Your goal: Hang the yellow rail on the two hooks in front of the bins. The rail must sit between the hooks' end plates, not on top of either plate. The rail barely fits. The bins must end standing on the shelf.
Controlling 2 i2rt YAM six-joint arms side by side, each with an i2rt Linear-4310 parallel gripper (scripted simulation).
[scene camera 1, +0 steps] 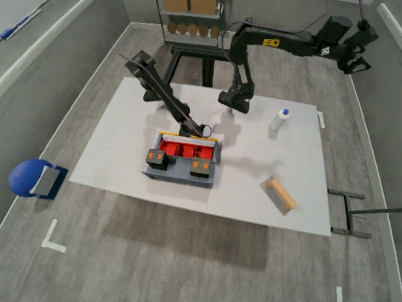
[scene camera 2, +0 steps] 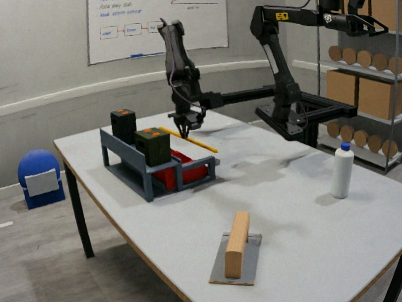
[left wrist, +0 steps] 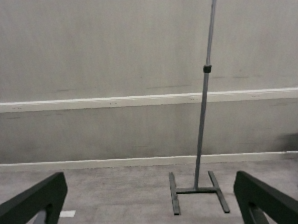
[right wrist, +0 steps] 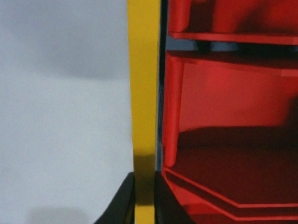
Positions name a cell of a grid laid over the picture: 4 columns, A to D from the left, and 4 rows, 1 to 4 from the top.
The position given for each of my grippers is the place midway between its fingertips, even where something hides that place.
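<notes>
In scene camera 1 I see my left gripper (scene camera 1: D1), together with a blue-grey shelf (scene camera 1: B3). Scene camera 2 gives me the shelf as well (scene camera 2: B3). The right wrist view shows my right gripper (right wrist: B4). As for the left wrist view, my left gripper (left wrist: C4) is visible there, but the blue-grey shelf is out of frame in the left wrist view.
</notes>
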